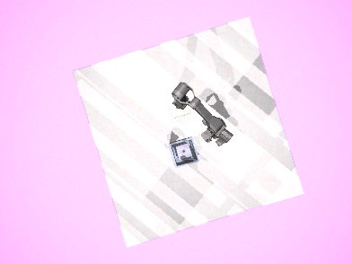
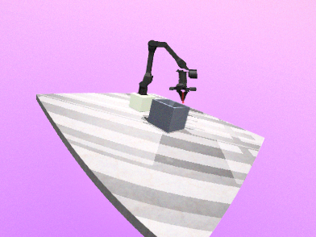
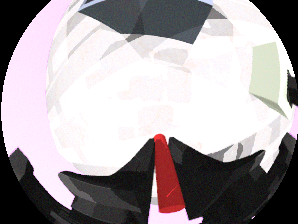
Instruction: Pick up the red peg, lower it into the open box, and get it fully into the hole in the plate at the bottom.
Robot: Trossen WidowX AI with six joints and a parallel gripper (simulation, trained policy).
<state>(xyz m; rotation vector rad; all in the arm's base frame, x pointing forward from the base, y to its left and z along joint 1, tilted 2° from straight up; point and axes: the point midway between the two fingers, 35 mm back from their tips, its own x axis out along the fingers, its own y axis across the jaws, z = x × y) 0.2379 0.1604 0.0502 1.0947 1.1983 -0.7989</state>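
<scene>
The pale plate lies 7 cm ahead of my gripper tip, 21 cm to the right of it and 8 cm below it. The rest, counted from my gripper tip: red peg 1 cm behind, 2 cm above.
</scene>
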